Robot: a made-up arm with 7 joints.
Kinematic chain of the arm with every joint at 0, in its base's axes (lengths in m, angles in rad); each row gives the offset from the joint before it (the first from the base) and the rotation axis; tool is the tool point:
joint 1: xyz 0 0 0 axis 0 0.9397 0.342
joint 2: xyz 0 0 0 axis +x
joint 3: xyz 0 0 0 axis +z
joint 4: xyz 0.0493 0 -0.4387 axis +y
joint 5: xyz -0.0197 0 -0.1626 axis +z
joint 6: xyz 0 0 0 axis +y
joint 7: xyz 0 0 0 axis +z
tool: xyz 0 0 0
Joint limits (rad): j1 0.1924..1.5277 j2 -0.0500..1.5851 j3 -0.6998..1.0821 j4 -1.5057..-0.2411 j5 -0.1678..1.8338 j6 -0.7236..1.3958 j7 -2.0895..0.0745
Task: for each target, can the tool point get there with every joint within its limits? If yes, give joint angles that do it. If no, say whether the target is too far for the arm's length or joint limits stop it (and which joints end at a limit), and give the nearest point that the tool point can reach.
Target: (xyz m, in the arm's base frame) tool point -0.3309 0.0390 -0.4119
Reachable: yes | joints 1.0815 0.2473 -0.2704 -1.3832 0.2672 0.9591 -1.2249
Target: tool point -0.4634 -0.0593 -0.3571
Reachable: yes | joints 1.2269 0.1172 -0.3320 -0.7724 1.4401 0.1563 -0.5840
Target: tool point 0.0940 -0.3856 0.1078
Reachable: no: joint limits stop it (at a limit: joint 1, joint 2, joint 3, joint 4) | nearest point -0.3722 -0.2279 -0.2714 | short by 0.621 m
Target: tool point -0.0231 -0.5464 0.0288
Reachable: no: joint limits stop it (at a limit: joint 1, joint 2, joint 3, joint 4) | nearest point -0.3722 -0.2279 -0.2714 | short by 0.560 m
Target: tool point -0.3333 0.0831 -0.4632
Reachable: yes | joints 0.9212 0.2178 -0.0490 -0.9300 1.5783 0.7253 -0.9090
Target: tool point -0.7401 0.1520 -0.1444
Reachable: no: too far | nearest point -0.5823 0.1196 -0.1136 | short by 0.164 m
